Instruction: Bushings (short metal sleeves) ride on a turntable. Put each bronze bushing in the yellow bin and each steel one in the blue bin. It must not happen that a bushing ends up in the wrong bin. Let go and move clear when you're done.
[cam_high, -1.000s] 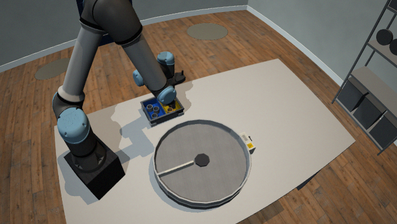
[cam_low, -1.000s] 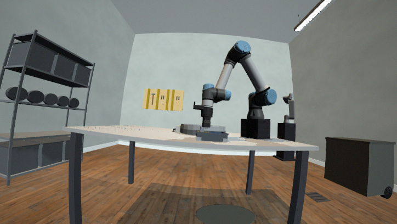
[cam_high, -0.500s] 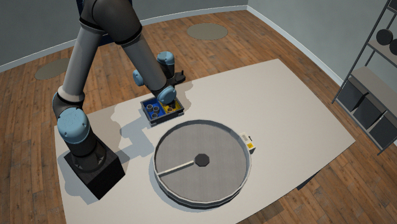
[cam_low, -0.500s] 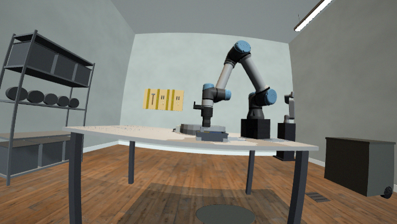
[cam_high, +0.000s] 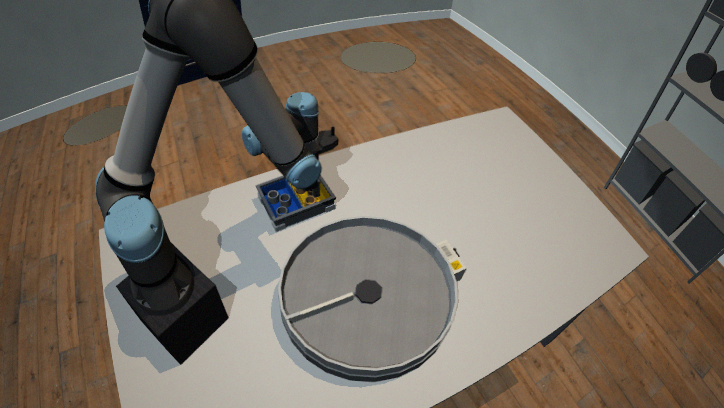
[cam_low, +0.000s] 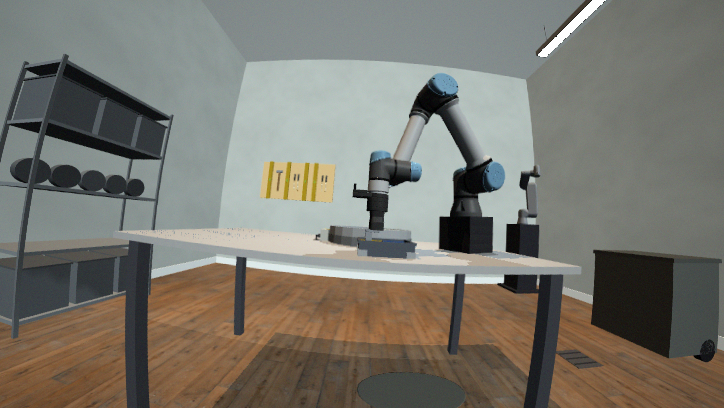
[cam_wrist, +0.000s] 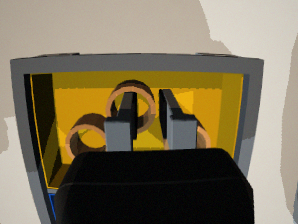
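The bin lies 6 cm behind my hand and 1 cm below it. Round my hand: round grey turntable (1 cm behind, 37 cm to the right, 2 cm above).
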